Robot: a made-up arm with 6 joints. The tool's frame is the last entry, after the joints. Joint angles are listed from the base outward.
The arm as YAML. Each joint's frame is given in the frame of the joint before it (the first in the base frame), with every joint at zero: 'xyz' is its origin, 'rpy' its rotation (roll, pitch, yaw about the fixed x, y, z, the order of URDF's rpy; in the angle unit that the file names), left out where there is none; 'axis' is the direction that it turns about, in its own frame. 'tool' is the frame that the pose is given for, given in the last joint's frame.
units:
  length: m
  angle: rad
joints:
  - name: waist
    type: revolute
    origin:
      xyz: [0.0, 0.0, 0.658]
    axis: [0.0, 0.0, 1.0]
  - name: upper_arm
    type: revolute
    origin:
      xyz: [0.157, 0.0, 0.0]
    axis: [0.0, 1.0, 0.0]
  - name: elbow
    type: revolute
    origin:
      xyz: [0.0, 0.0, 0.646]
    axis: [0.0, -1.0, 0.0]
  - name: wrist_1
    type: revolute
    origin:
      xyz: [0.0, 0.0, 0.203]
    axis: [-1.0, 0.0, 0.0]
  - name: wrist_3
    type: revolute
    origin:
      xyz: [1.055, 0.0, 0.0]
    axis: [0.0, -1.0, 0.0]
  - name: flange
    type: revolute
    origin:
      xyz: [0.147, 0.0, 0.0]
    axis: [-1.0, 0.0, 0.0]
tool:
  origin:
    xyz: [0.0, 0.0, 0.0]
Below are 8 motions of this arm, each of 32 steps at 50 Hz.
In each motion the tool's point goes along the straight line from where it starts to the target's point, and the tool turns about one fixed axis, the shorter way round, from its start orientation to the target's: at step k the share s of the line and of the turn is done. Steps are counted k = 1, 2, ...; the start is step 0. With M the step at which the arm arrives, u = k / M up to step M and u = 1 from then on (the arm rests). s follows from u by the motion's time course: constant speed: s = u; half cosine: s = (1 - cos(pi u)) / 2; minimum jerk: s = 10 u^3 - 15 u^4 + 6 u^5.
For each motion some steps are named. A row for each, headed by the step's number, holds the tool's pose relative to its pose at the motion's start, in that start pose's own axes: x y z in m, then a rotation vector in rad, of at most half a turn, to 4 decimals.
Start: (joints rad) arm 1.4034 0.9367 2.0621 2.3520 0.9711 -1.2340
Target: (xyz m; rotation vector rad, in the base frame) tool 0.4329 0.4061 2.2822 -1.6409 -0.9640 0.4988
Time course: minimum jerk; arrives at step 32
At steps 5, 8, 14, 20, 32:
5: -0.0200 -0.0104 0.0000 -0.0147 0.0318 0.0079
8: -0.0694 -0.0362 -0.0002 -0.0511 0.1105 0.0275
14: -0.2576 -0.1342 -0.0006 -0.1896 0.4098 0.1022
20: -0.4862 -0.2533 -0.0012 -0.3579 0.7735 0.1928
32: -0.6708 -0.3495 -0.0016 -0.4937 1.0671 0.2661

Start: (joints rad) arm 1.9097 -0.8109 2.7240 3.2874 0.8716 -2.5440
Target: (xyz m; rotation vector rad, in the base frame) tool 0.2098 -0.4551 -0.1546 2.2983 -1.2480 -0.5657
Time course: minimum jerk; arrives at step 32
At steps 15, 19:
15: -0.4727 -0.1270 0.0494 0.0619 -0.1880 -0.1921
19: -0.7190 -0.1932 0.0751 0.0942 -0.2860 -0.2923

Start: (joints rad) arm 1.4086 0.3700 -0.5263 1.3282 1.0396 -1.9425
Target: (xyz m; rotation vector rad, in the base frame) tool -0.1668 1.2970 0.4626 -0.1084 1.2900 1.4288
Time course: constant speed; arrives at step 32
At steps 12, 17, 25, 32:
12: 0.0804 0.0151 -0.0528 -0.0202 -0.0431 -0.2169
17: 0.1139 0.0214 -0.0748 -0.0286 -0.0611 -0.3073
25: 0.1675 0.0314 -0.1101 -0.0421 -0.0899 -0.4519
32: 0.2144 0.0403 -0.1409 -0.0539 -0.1151 -0.5784

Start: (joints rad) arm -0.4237 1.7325 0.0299 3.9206 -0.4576 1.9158
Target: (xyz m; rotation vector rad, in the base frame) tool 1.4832 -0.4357 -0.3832 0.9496 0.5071 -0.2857
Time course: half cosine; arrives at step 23
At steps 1, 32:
1: -0.0004 0.0024 0.0024 -0.0001 -0.0027 0.0021
32: -0.0764 0.5061 0.5067 -0.0137 -0.5724 0.4436

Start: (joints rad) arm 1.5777 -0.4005 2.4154 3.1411 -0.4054 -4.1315
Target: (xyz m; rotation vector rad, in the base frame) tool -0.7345 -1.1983 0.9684 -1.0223 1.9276 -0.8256
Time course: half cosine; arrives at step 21
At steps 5, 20, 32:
5: -0.0106 0.1019 -0.0517 0.0176 0.0269 0.0574
20: -0.0787 0.7590 -0.3855 0.1310 0.2001 0.4279
32: -0.0792 0.7633 -0.3877 0.1317 0.2012 0.4303

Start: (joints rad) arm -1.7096 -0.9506 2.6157 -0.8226 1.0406 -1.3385
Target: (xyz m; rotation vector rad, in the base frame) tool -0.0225 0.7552 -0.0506 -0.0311 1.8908 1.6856
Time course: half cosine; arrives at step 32
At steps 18, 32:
18: 0.1007 0.3382 -0.1505 1.0154 -0.1762 0.1904
32: 0.1685 0.5659 -0.2518 1.6993 -0.2949 0.3187

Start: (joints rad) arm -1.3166 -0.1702 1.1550 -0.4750 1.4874 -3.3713
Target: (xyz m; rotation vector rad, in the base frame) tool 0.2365 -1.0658 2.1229 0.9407 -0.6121 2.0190
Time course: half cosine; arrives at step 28
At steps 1, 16, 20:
1: -0.0032 0.0016 -0.0001 -0.0009 -0.0019 -0.0002
16: -0.6280 0.3072 -0.0243 -0.1676 -0.3752 -0.0292
20: -0.8340 0.4079 -0.0323 -0.2225 -0.4983 -0.0388

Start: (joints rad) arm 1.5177 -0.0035 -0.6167 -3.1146 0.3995 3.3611
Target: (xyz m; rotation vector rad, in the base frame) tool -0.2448 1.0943 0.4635 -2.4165 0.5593 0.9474
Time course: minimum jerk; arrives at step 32
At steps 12, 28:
12: 0.0439 0.0988 -0.0485 -0.2312 0.2823 -0.0635
28: 0.1571 0.3533 -0.1734 -0.8265 1.0093 -0.2270

